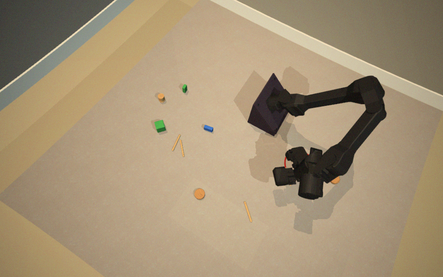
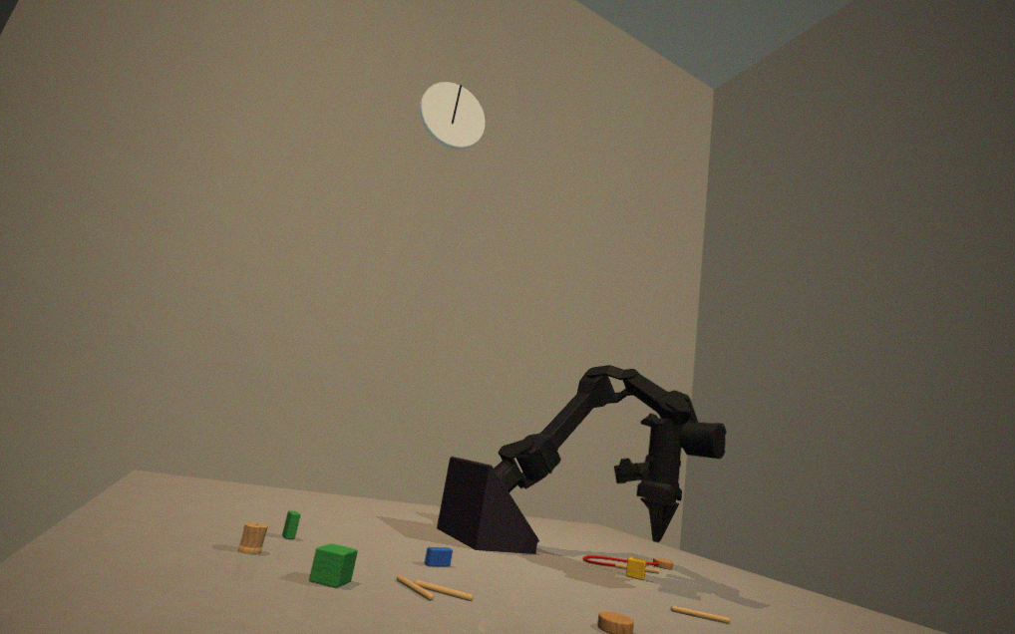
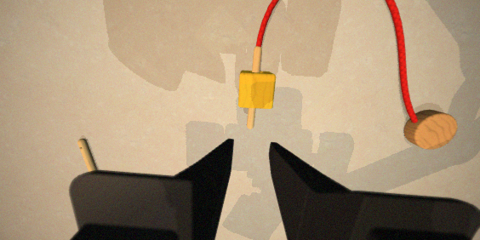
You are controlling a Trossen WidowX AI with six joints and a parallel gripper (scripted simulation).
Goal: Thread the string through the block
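The yellow wooden block lies 50 mm below my gripper tip, 20 mm to the right of it and 20 mm behind it. From my gripper tip the other things lie so: green cube 570 mm to the right, 120 mm ahead, 50 mm below; then blue block 400 mm to the right, 60 mm below; then thin stick 50 mm below, 30 mm to the right, 30 mm behind.
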